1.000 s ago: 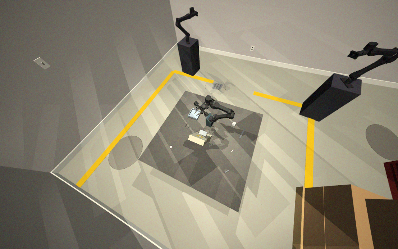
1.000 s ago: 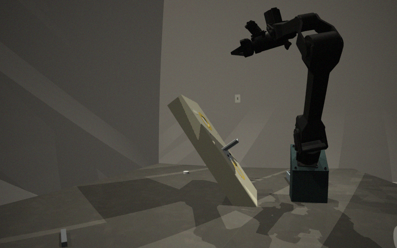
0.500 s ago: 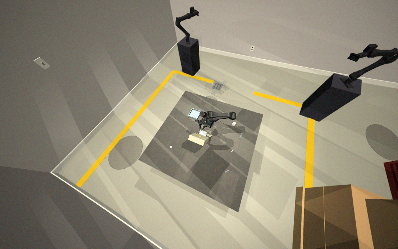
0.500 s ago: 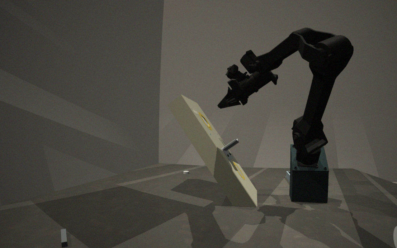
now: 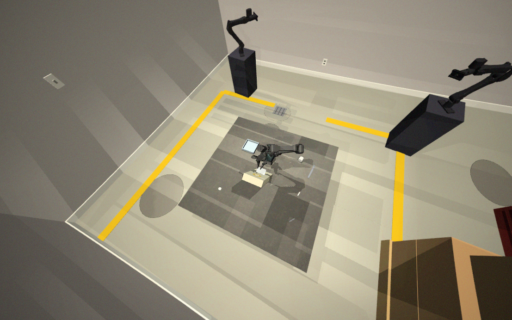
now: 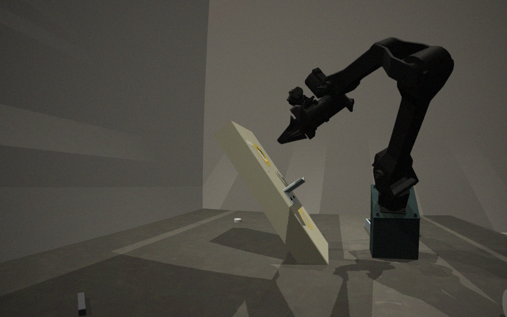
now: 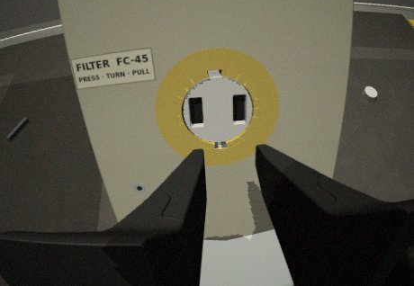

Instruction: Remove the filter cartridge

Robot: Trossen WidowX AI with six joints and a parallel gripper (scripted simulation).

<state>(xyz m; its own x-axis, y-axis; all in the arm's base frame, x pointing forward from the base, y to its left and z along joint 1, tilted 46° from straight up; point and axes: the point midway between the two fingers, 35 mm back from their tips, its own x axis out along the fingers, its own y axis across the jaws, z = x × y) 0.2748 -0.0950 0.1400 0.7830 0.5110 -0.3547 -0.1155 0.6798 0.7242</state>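
The round filter cartridge is 6 cm ahead of my gripper tip, 4 cm below it and 1 cm to the left of it. Also, from my gripper tip: cream service panel 12 cm below, 1 cm ahead; then tray 33 cm to the right, 32 cm behind, 29 cm below.
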